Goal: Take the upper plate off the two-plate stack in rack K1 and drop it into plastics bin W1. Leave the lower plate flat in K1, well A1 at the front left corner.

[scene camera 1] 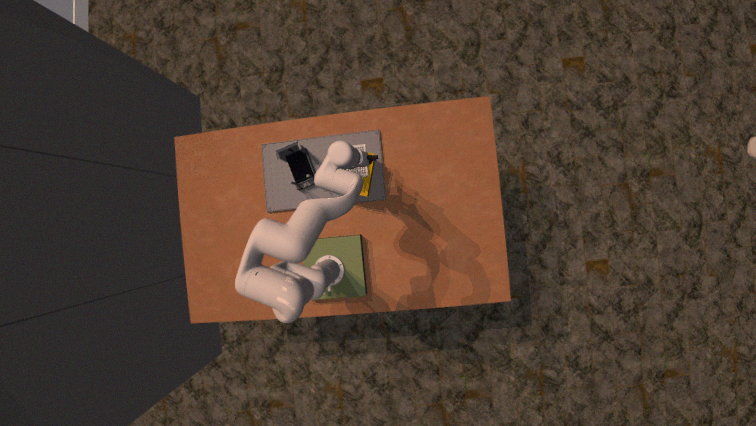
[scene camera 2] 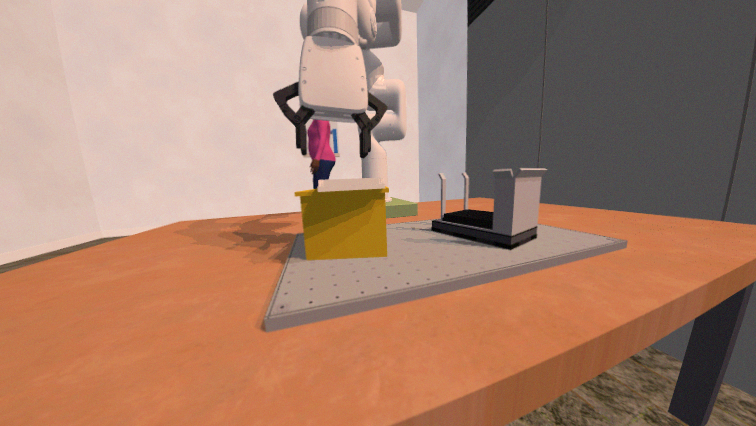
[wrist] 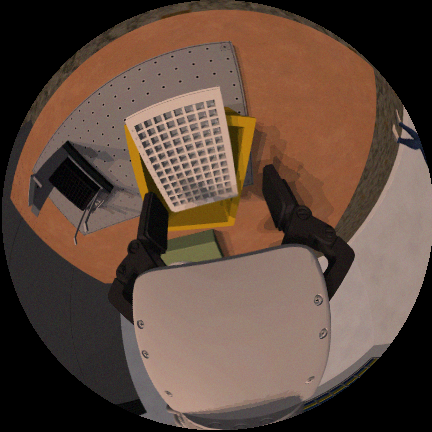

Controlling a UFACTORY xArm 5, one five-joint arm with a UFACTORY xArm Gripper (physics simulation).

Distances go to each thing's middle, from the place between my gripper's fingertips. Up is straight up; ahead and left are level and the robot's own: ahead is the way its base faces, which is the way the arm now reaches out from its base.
Scene:
Now: hand 4 cm above the white gridded plate (scene camera 2: 360, 183), 1 cm to the right of it and 1 cm short of it. Also, from my hand: black gridded plate (scene camera 2: 484, 219): 27 cm to the left, 12 cm below, 1 cm behind.

